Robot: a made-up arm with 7 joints.
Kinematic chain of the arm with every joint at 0, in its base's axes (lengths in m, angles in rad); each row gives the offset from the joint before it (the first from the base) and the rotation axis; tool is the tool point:
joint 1: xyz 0 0 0 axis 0 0.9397 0.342
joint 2: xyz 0 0 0 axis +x
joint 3: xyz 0 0 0 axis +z
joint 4: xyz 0.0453 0 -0.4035 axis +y
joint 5: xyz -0.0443 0 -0.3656 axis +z
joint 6: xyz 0 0 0 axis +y
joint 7: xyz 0 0 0 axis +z
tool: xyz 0 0 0
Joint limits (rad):
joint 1: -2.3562..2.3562
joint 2: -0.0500..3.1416
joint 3: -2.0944..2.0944
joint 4: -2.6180..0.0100
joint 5: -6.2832..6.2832
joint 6: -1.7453..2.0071
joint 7: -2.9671..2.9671
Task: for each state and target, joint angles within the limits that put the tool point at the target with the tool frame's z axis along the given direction. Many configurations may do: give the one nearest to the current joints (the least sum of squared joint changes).
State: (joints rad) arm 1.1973 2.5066 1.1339 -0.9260 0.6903 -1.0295 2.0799
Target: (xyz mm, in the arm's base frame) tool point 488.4 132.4 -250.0 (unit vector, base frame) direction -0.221 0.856 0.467
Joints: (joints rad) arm 1.6177 2.7139 0.8994 -1.7427 0.8390 -0.6014 2.0799
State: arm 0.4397 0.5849 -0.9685 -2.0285 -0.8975 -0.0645 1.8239
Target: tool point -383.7 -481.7 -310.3 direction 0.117 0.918 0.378
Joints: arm 1.1120 -0.0460 -1.7249 -1.1779 -0.7462 0.1757 1.8239
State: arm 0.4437 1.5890 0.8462 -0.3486 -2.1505 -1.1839 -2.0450
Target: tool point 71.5 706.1 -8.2 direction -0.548 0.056 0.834
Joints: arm 0.4345 1.1868 1.0509 -1.0559 -1.6654 -1.6184 -2.0450
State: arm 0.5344 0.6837 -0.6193 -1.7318 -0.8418 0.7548 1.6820
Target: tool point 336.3 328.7 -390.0 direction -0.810 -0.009 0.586
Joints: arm -0.0924 1.2508 -0.7834 -1.5575 -0.4215 0.2490 1.6820
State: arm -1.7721 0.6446 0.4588 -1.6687 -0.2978 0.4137 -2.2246
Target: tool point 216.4 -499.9 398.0 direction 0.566 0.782 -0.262
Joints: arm -2.1857 0.1032 -0.5673 -1.2597 -0.4844 -0.3529 -2.2246
